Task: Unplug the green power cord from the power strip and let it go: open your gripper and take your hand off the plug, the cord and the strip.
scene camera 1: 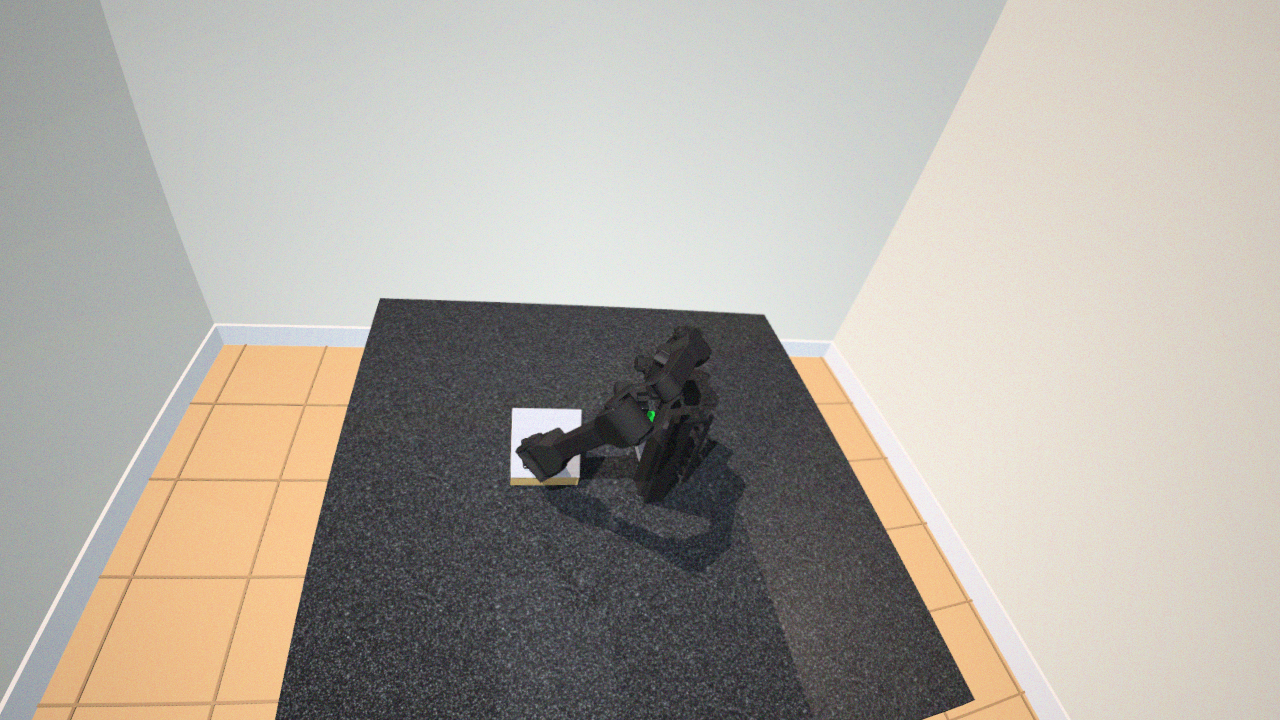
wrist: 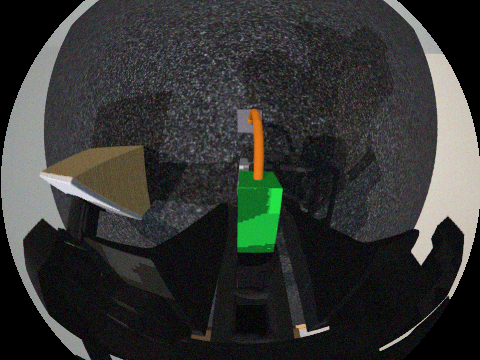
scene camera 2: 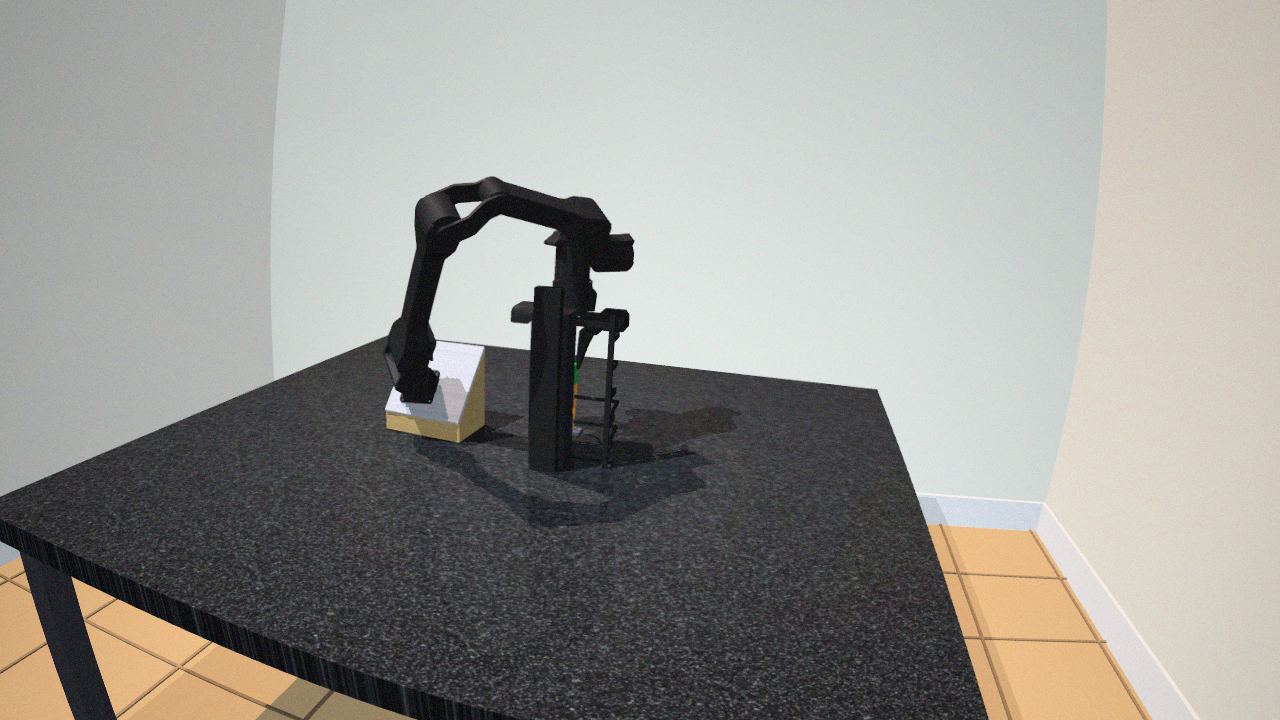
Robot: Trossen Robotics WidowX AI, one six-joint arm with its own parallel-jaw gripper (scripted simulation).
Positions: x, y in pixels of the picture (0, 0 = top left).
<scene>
My gripper shows in scene camera 1, in the wrist view (255, 210) and in scene camera 2. One and the same spot on a black power strip post: (scene camera 1: 680, 426) is (scene camera 2: 543, 294). One and the same spot on my gripper: (scene camera 2: 585, 335) is (scene camera 1: 673, 408).
</scene>
